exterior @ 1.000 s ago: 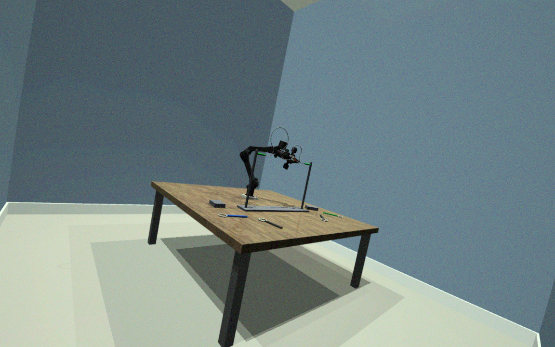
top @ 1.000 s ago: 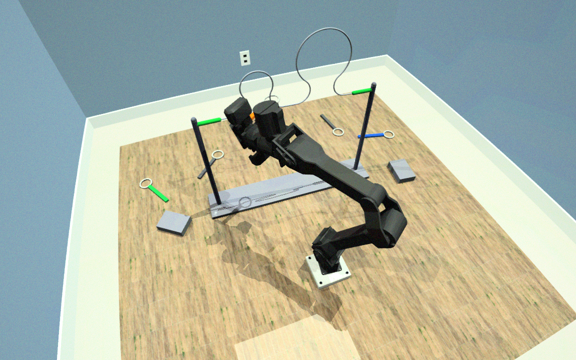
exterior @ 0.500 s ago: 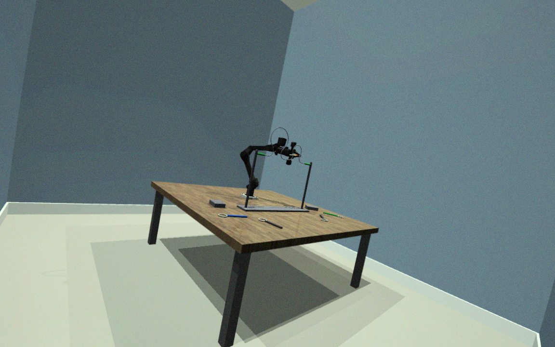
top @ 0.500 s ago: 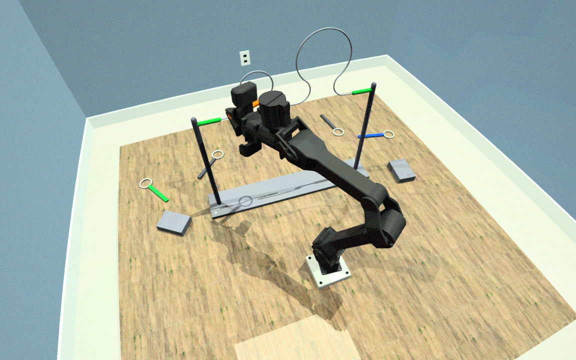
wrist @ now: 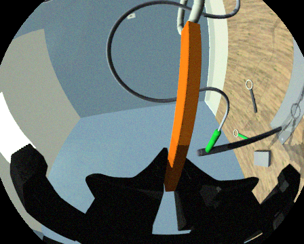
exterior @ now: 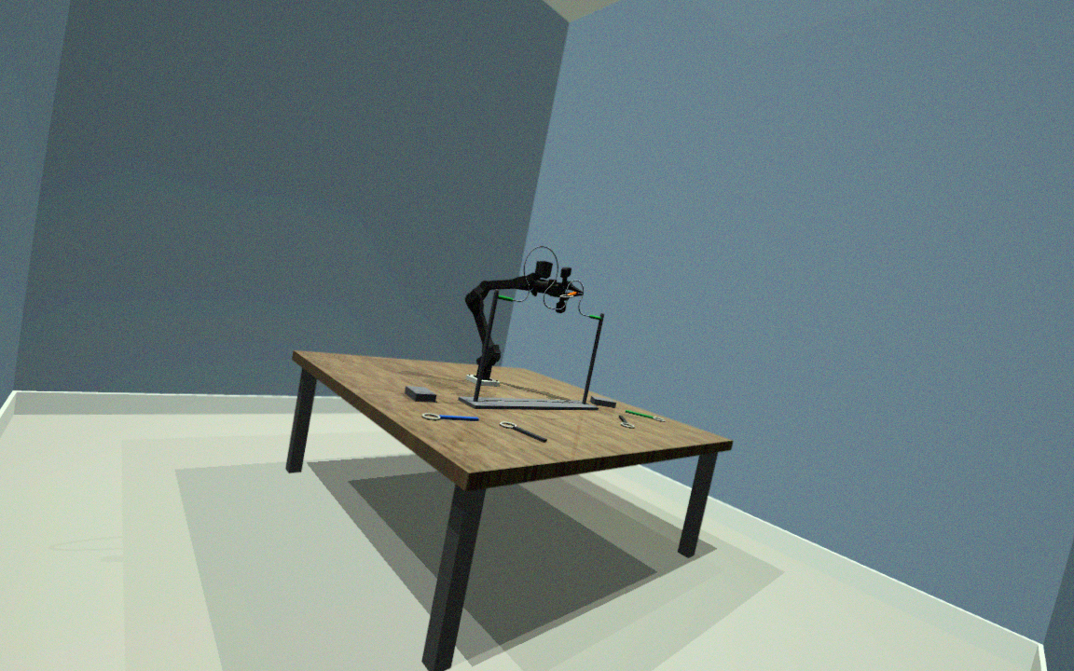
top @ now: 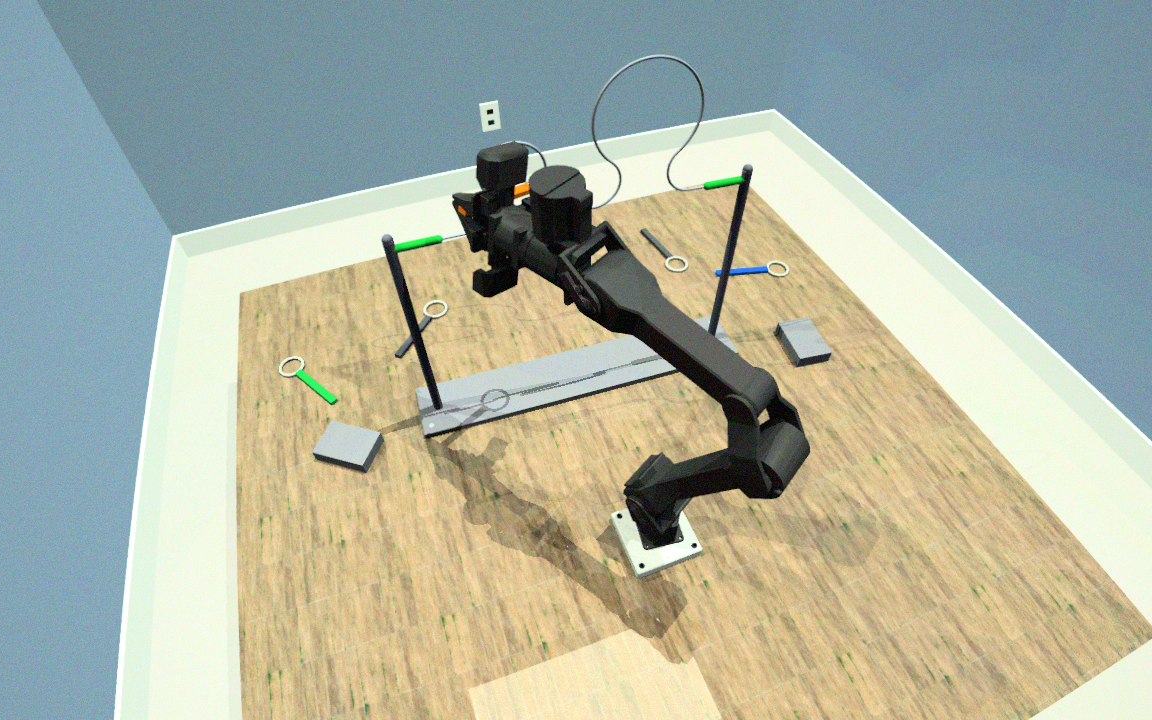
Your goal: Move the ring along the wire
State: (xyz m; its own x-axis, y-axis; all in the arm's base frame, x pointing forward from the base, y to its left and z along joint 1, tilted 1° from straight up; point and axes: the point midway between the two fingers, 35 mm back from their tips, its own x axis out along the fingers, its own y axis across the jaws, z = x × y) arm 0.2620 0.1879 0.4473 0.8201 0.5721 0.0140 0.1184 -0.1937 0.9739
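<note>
My gripper tip is 9 cm to the left of the ring with orange handle, 2 cm short of it and 2 cm above it.
</note>
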